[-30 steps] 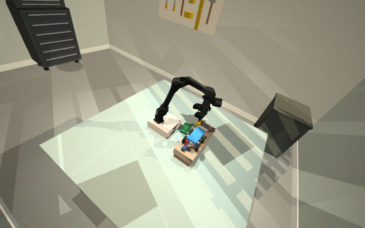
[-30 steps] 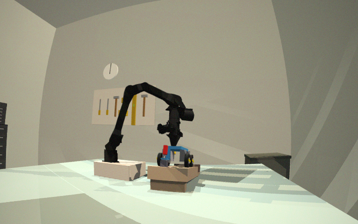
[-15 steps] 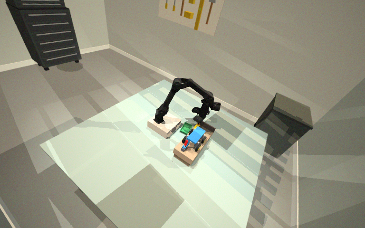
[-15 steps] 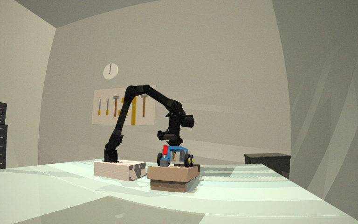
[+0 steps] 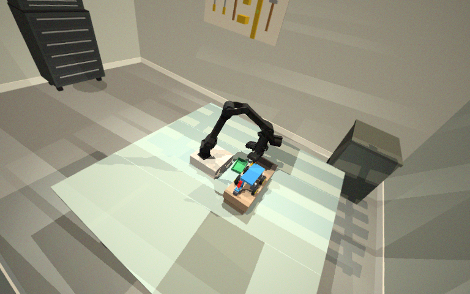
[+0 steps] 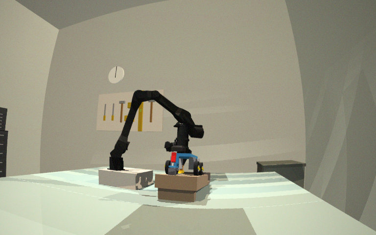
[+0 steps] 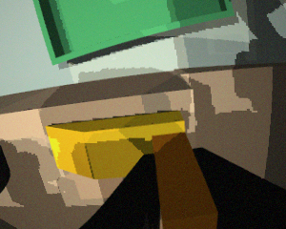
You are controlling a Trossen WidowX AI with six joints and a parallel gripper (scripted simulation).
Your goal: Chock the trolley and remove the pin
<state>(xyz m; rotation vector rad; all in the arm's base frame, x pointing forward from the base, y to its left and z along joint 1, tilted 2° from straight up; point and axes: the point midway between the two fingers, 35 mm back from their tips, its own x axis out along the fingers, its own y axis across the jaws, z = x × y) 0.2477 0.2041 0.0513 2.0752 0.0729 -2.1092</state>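
Now: gripper tip 26 cm to the left of the red-headed stop pin, 8 cm short of it and 5 cm below it. From my gripper tip the other things lie so: dark lip 12 cm to the left, 6 cm below, 4 cm ahead; then yellow chock 2 cm to the right, 1 cm below, 1 cm ahead; then green tray 10 cm below, 7 cm behind, 3 cm to the right.
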